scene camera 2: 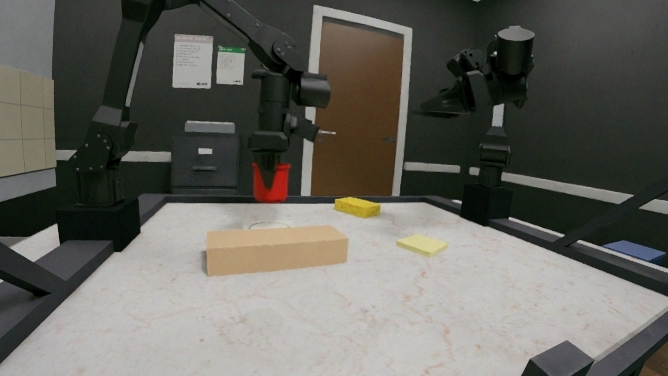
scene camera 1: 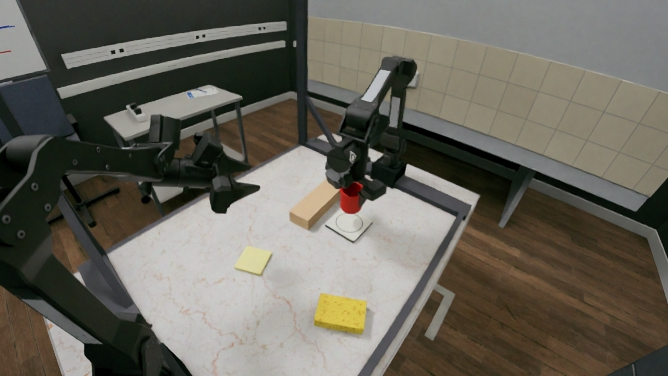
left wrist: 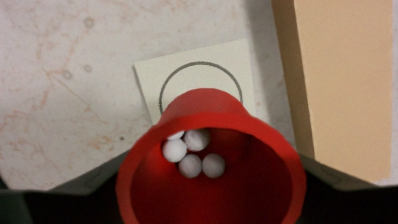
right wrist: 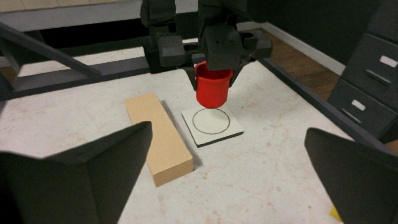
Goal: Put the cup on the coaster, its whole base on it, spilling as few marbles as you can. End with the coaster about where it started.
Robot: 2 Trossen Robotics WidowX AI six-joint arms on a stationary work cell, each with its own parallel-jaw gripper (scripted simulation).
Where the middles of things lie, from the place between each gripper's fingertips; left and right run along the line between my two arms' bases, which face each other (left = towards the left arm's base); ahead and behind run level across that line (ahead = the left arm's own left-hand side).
The tan block (scene camera 2: 230, 252) is 130 mm behind my left hand, 110 mm below it and 10 mm to the left of it. Also, from my left hand: yellow sponge (scene camera 1: 339, 313) (270 mm to the right, 140 mm ahead, 120 mm below); pale yellow pad (scene camera 1: 253, 260) (280 mm to the right, 130 mm below, 130 mm behind); red cup (scene camera 2: 278, 192) (30 mm below).
The pale yellow pad lies 2 cm to the right of my right hand and 27 cm below it. The rest, counted from my right hand: yellow sponge 28 cm ahead, 1 cm to the right, 26 cm below; tan block 1 cm ahead, 27 cm to the left, 25 cm below; red cup 14 cm ahead, 26 cm to the left, 17 cm below.
